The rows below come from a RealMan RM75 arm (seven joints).
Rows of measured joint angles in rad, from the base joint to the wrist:
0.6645 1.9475 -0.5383 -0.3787 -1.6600 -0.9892 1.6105
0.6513 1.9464 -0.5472 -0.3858 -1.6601 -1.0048 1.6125
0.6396 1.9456 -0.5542 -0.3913 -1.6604 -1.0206 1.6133
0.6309 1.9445 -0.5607 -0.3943 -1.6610 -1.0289 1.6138
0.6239 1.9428 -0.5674 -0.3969 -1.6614 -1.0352 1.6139
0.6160 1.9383 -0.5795 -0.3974 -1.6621 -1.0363 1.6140
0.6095 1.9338 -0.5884 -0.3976 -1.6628 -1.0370 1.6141
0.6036 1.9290 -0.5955 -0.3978 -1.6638 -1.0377 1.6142
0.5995 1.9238 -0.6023 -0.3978 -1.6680 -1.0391 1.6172
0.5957 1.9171 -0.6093 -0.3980 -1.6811 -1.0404 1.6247
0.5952 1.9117 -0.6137 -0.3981 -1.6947 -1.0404 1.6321
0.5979 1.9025 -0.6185 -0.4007 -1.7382 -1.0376 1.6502
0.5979 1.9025 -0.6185 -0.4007 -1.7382 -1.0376 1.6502
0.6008 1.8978 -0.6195 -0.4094 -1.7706 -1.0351 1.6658
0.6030 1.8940 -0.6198 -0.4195 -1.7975 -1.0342 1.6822
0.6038 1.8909 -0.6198 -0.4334 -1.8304 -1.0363 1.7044
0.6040 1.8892 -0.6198 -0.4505 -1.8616 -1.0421 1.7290
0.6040 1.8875 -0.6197 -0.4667 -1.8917 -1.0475 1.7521
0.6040 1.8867 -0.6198 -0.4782 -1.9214 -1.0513 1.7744
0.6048 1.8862 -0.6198 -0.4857 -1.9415 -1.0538 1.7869
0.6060 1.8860 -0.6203 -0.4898 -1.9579 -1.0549 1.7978
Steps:
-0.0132 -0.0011 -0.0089 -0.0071 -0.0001 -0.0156 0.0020
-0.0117 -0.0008 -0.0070 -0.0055 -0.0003 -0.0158 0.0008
-0.0087 -0.0011 -0.0065 -0.0030 -0.0006 -0.0083 0.0005
-0.0070 -0.0017 -0.0067 -0.0026 -0.0004 -0.0063 0.0001
-0.0079 -0.0045 -0.0121 -0.0005 -0.0007 -0.0011 0.0001
-0.0065 -0.0045 -0.0089 -0.0002 -0.0007 -0.0007 0.0001
-0.0059 -0.0048 -0.0071 -0.0002 -0.0010 -0.0007 0.0001
-0.0041 -0.0052 -0.0068 0.0000 -0.0042 -0.0014 0.0030
-0.0038 -0.0067 -0.0070 -0.0002 -0.0131 -0.0013 0.0075
-0.0005 -0.0054 -0.0044 -0.0001 -0.0136 0.0000 0.0074
0.0027 -0.0092 -0.0048 -0.0026 -0.0435 0.0028 0.0181
0.0000 0.0000 0.0000 0.0000 0.0000 0.0000 0.0000
0.0029 -0.0047 -0.0010 -0.0087 -0.0324 0.0025 0.0156
0.0022 -0.0038 -0.0003 -0.0101 -0.0269 0.0009 0.0164
0.0008 -0.0031 0.0000 -0.0139 -0.0329 -0.0021 0.0222
0.0002 -0.0017 0.0000 -0.0171 -0.0312 -0.0058 0.0246
0.0000 -0.0017 0.0001 -0.0162 -0.0301 -0.0054 0.0231
0.0000 -0.0008 -0.0001 -0.0115 -0.0297 -0.0038 0.0223
0.0008 -0.0005 0.0000 -0.0075 -0.0201 -0.0025 0.0125
0.0012 -0.0002 -0.0005 -0.0041 -0.0164 -0.0011 0.0109

